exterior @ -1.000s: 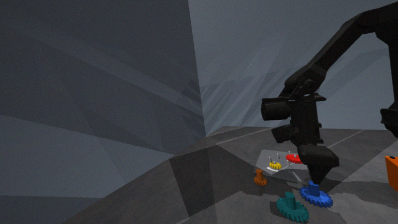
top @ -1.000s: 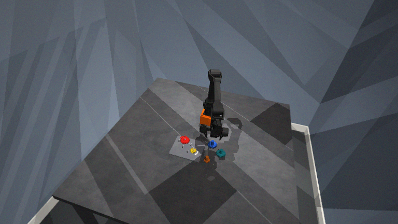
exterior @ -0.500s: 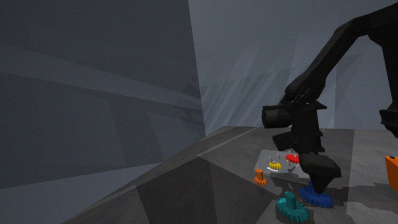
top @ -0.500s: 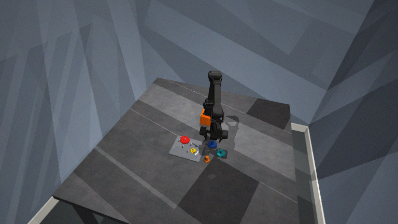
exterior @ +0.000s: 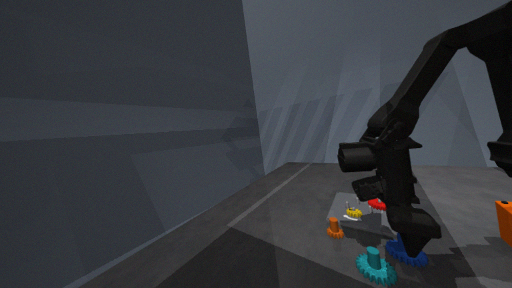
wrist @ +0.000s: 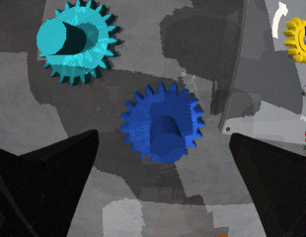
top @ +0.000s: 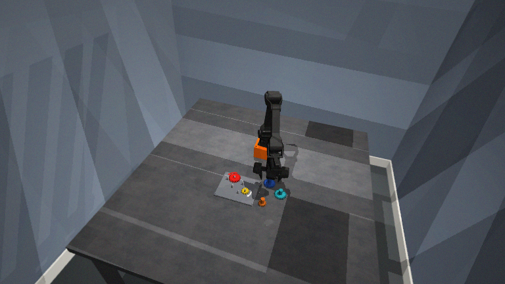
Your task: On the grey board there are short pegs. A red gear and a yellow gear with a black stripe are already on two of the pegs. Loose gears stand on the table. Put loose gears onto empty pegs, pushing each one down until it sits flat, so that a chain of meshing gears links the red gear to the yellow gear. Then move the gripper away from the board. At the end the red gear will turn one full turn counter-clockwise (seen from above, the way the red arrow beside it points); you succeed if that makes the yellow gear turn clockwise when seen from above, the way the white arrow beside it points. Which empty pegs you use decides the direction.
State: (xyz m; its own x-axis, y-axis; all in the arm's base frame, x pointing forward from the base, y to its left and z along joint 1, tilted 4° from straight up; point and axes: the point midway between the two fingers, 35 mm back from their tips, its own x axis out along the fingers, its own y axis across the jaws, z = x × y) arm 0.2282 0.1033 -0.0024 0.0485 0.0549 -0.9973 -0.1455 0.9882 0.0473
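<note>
My gripper tip is 4 cm short of the red gear, 19 cm to the left of it and 1 cm above it. Also, from my gripper tip: teal gear: 5 cm ahead, 7 cm to the left, 1 cm below; then blue gear: 1 cm below; then white arrow: 11 cm ahead, 8 cm to the right, 2 cm below.
</note>
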